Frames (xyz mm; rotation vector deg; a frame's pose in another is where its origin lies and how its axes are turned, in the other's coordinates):
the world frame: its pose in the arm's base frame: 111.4 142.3 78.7 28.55 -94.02 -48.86
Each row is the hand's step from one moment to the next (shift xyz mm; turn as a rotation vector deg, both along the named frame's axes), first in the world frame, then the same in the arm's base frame.
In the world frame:
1: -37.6 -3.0 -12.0 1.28 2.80 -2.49
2: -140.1 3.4 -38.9 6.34 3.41 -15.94
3: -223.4 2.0 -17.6 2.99 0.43 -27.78
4: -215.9 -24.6 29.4 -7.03 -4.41 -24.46
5: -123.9 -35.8 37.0 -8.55 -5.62 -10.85
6: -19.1 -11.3 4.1 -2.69 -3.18 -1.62
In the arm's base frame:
1: 20.5 21.9 -25.9 2.42 0.22 3.13
2: 72.4 92.4 -85.9 14.17 -6.58 7.86
3: 72.4 156.9 -142.8 26.02 -9.24 4.29
4: 22.1 146.8 -161.4 24.72 -4.29 -6.14
5: -9.3 75.6 -110.4 11.86 -0.37 -9.03
6: -0.6 7.5 -21.3 1.84 -0.55 -4.04

